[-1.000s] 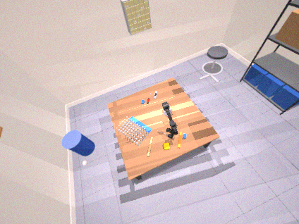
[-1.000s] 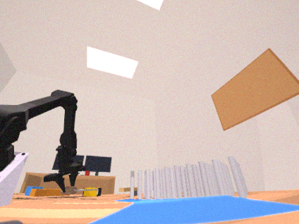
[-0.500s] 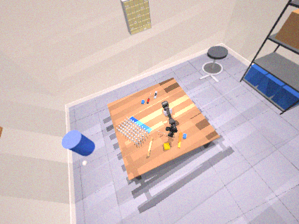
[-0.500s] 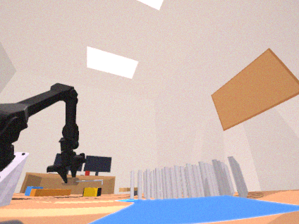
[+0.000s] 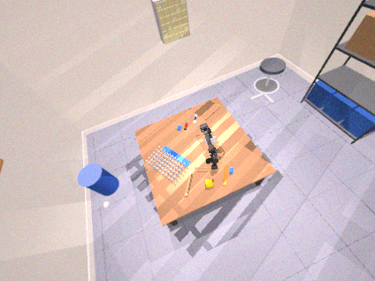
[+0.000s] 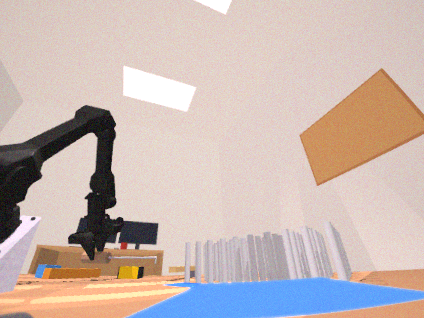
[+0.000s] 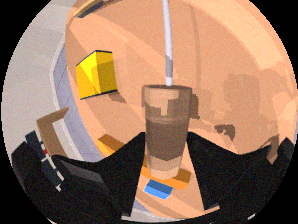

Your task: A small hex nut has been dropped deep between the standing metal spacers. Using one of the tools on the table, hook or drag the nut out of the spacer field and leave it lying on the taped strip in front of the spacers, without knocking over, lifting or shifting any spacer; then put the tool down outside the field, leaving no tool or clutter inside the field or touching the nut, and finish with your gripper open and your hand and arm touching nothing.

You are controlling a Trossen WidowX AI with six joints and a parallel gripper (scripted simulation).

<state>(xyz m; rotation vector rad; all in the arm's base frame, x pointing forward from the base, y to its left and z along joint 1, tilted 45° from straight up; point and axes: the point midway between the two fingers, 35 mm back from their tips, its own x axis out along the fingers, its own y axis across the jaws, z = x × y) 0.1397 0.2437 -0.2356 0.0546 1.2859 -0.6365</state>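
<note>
Right now the orange bar is 12 cm to the left of my gripper tip, 7 cm behind it and 5 cm below it. Round my gripper tip: blue taped strip (39 cm to the right, 31 cm ahead, 7 cm below).
</note>
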